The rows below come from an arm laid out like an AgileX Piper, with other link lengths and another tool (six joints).
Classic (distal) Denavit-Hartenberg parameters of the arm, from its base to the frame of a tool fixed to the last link. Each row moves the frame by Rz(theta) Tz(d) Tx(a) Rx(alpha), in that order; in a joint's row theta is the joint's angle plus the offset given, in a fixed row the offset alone. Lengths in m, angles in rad.
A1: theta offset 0  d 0.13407  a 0  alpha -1.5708
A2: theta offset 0.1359  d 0  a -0.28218  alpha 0
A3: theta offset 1.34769  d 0  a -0.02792  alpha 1.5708
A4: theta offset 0  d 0.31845  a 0  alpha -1.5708
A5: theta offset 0  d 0  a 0  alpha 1.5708
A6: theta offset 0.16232  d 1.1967  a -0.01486  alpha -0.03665
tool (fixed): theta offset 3.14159  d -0.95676  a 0  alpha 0
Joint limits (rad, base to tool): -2.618..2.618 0..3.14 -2.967..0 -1.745..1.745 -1.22..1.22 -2.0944..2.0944
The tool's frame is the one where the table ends.
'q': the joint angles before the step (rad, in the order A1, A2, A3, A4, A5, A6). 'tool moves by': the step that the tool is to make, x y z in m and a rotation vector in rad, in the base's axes. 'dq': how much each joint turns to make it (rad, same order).
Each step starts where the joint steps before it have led.
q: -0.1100 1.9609 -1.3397 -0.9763 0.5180 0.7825
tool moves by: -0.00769 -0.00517 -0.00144 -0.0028 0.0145 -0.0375
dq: 0.0000 0.0000 0.0000 0.0023 0.0365 0.0151
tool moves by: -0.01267 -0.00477 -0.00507 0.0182 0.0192 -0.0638
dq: 0.0000 0.0000 0.0000 0.0314 0.0504 0.0177
